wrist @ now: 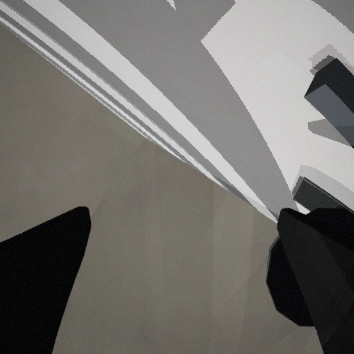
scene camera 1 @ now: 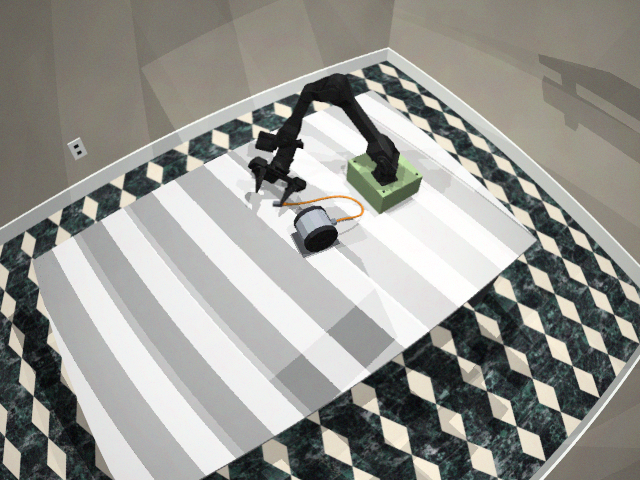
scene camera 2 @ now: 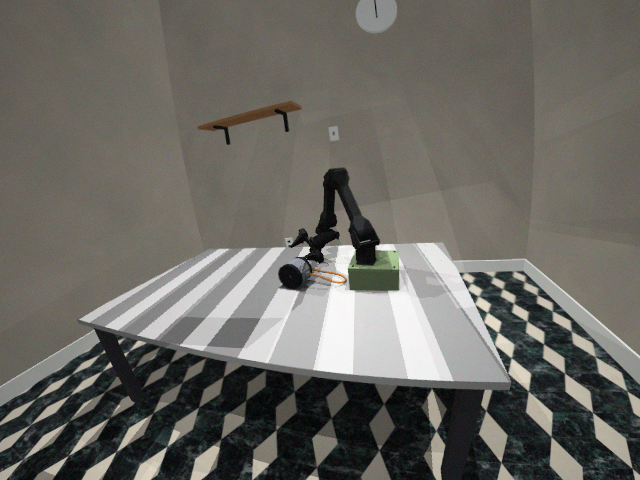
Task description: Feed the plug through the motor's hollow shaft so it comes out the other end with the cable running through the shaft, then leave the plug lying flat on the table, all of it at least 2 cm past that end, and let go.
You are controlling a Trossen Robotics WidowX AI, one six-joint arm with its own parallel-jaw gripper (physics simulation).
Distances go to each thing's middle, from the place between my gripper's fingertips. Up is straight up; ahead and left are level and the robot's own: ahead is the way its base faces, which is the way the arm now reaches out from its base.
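Labels:
Looking at my gripper, I find it 20 mm to the left of the dark grey plug [wrist: 323, 92] and 40 mm past it. The gripper is also 70 mm above the plug.

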